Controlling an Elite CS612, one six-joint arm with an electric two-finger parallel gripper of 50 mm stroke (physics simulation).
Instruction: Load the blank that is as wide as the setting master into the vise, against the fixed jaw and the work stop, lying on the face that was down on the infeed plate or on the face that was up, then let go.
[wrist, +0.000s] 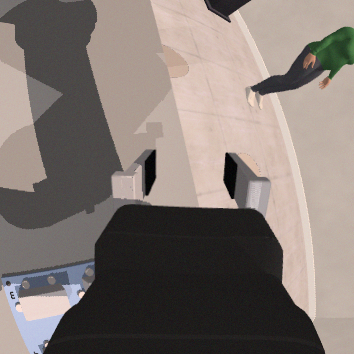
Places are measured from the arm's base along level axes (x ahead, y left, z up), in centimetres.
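Pixels of known places: gripper, fingertip midpoint: (189, 165).
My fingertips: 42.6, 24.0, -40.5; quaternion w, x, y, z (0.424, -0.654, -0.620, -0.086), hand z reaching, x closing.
Behind a point stands the place of what it marks, as x, y, z.
My gripper (189, 165) {42.6, 24.0, -40.5} is open, with its two dark-padded fingers wide apart and no object between them. A blue plate (50, 331) {59.6, 12.4, -59.2} shows in part at the lower left, beyond the gripper's black body, which hides the rest of it. A pale, block-like blank (45, 306) {54.6, 12.9, -55.6} lies on this plate among small round pegs, well away from the fingers. Its width cannot be compared with anything here. The vise, its fixed jaw, the work stop and the setting master do not show in this view.
A person (337, 50) in a green top and dark trousers is at the upper right, on the floor beyond the pale curved floor area. Part of a dark object (227, 7) shows at the top edge. Large shadows fall across the surface at the left.
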